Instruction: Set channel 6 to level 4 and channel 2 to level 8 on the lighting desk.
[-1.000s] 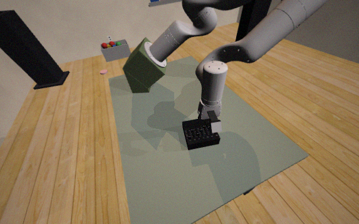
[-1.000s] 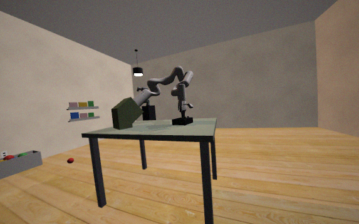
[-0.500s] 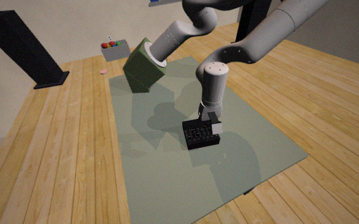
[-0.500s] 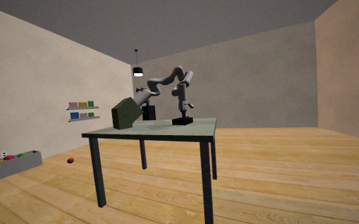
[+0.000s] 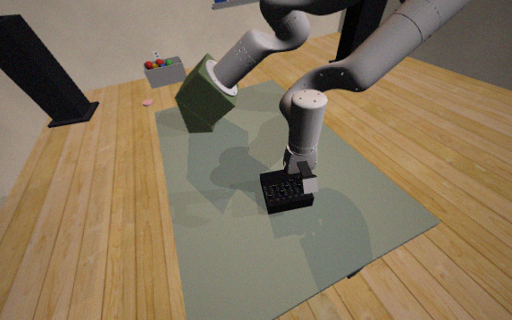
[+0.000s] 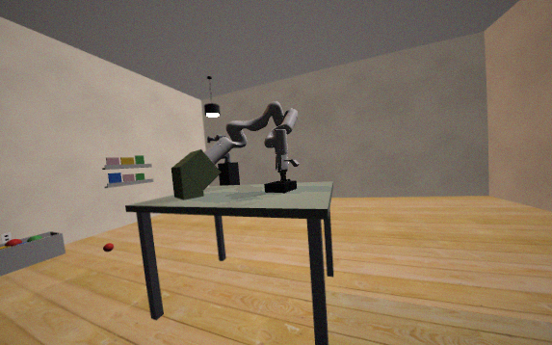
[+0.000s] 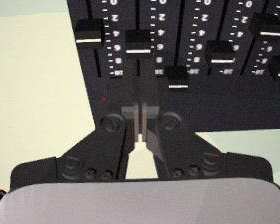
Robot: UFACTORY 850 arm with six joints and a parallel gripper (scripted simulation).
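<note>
The channel 5 cap lies 2 cm to the right of my hand and 2 cm below it. Also, from my hand: channel 3 cap: 7 cm to the right, 3 cm ahead, 2 cm below; fader cap: 3 cm ahead, 2 cm to the left, 2 cm below; channel 4 cap: 4 cm to the right, 2 cm below, 1 cm ahead.
</note>
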